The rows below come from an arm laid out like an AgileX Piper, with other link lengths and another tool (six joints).
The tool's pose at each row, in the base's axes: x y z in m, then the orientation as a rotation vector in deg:
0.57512 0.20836 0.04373 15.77 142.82 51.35
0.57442 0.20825 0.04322 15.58 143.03 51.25
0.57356 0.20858 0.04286 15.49 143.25 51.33
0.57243 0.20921 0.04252 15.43 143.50 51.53
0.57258 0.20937 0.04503 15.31 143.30 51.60
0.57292 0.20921 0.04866 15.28 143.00 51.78
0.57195 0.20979 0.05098 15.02 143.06 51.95
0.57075 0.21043 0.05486 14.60 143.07 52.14
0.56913 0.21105 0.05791 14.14 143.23 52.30
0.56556 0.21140 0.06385 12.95 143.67 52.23
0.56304 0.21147 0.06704 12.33 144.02 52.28
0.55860 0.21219 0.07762 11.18 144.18 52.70
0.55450 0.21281 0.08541 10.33 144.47 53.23
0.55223 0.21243 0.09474 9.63 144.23 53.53
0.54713 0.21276 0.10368 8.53 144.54 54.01
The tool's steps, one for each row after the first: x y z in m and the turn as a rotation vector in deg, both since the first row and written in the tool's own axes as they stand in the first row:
0.00076 -0.00043 -0.00006 0.10 0.19 -0.12
0.00175 -0.00043 -0.00007 0.10 0.42 -0.12
0.00306 -0.00020 -0.00006 0.04 0.72 -0.06
0.00207 0.00154 -0.00158 -0.09 0.59 -0.16
0.00039 0.00376 -0.00395 -0.30 0.38 -0.19
0.00058 0.00566 -0.00568 -0.44 0.54 -0.31
0.00042 0.00861 -0.00854 -0.63 0.68 -0.55
0.00093 0.01100 -0.01106 -0.77 0.95 -0.79
0.00197 0.01498 -0.01664 -0.79 1.52 -1.54
0.00302 0.01702 -0.02001 -0.82 1.96 -1.89
0.00325 0.02424 -0.02895 -1.24 2.45 -2.52
0.00417 0.02960 -0.03589 -1.63 3.04 -2.90
0.00260 0.03524 -0.04352 -2.02 3.06 -3.34
0.00387 0.04109 -0.05189 -2.42 3.71 -3.89

